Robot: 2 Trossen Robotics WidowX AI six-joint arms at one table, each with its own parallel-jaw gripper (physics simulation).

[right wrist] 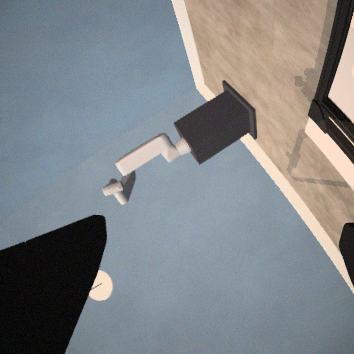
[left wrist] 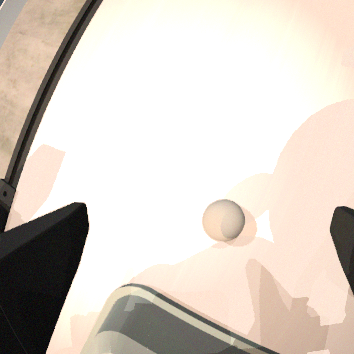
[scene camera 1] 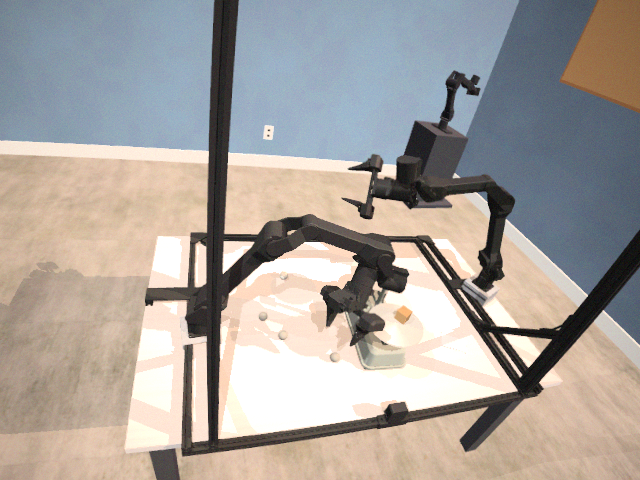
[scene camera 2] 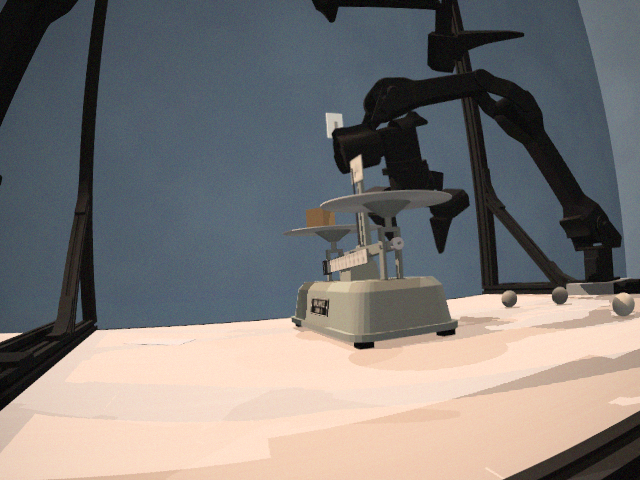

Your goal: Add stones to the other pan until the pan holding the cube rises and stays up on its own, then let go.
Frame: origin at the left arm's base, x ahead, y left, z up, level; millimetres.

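Where they show: left gripper, fingertip midpoint: (left wrist: 215, 218) (scene camera 1: 338, 336) (scene camera 2: 418, 249); right gripper, fingertip midpoint: (right wrist: 230, 233) (scene camera 1: 344, 183); left arm's base, origin of the base link: (scene camera 1: 199, 327) (scene camera 2: 599, 280); right arm's base, origin of the base link: (scene camera 1: 482, 284).
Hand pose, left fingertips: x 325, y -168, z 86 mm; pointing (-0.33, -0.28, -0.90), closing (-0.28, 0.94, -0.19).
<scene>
Each offset is from my left fingertips to the top centre of the thing. "spot": to the spot under its first point. Level surfaces: height alone.
The grey-green balance @(165 mm ahead, 71 mm left, 126 mm up) (scene camera 1: 382, 357) (scene camera 2: 403, 304) (left wrist: 165, 322) stands on the table. The orange cube @(175 mm ahead, 9 mm right, 67 mm up) (scene camera 1: 403, 314) (scene camera 2: 319, 217) rests on its far pan @(spot: 210 mm ahead, 17 mm right, 35 mm up) (scene camera 2: 297, 231), lower than the near pan (scene camera 1: 405, 335) (scene camera 2: 387, 198) in scene camera 2. No stone shows on the near pan's visible part; my left arm hides some of it. One stone @(12 mm ahead, 1 mm left, 80 mm down) (scene camera 1: 334, 356) (left wrist: 223, 220) lies on the table beside the base. Other stones @(145 mm back, 183 mm left, 80 mm down) (scene camera 1: 263, 315), @(107 mm back, 105 mm left, 80 mm down) (scene camera 1: 282, 334), @(33 mm back, 346 mm left, 80 mm down) (scene camera 1: 283, 275) lie farther left. My left gripper (scene camera 1: 340, 334) (scene camera 2: 415, 242) (left wrist: 215, 218) is open, beside the balance. My right gripper (scene camera 1: 345, 183) (right wrist: 230, 233) is open, high up.
A black frame rail (scene camera 1: 289, 438) runs around the table @(107 mm down) (scene camera 1: 289, 408), with a small black box (scene camera 1: 396, 412) on its front rail. A tall black post (scene camera 1: 219, 155) rises at the left. My left arm (scene camera 1: 341, 235) reaches over the table from the left.
</scene>
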